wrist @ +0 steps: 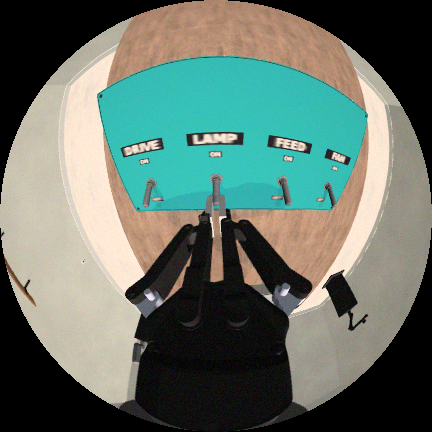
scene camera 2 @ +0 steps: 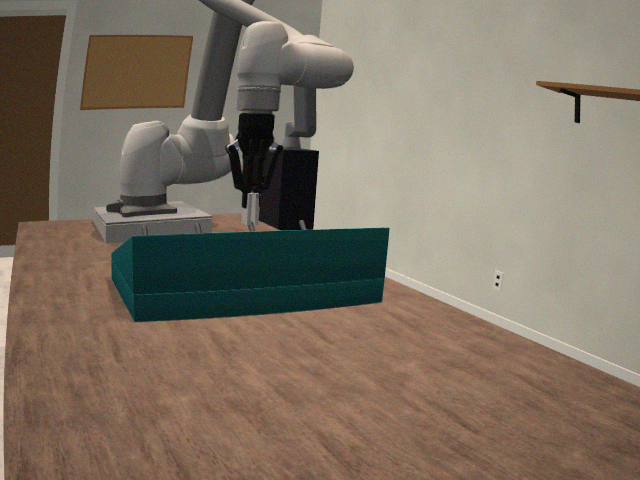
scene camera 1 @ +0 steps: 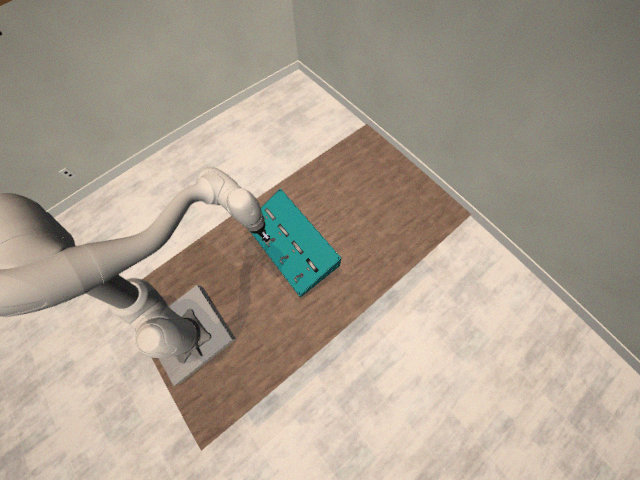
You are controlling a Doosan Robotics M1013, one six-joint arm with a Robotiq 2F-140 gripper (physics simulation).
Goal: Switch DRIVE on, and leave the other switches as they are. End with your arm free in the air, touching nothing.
same spot on teal switch box: (wrist: 251,123) = (scene camera 1: 292,234)
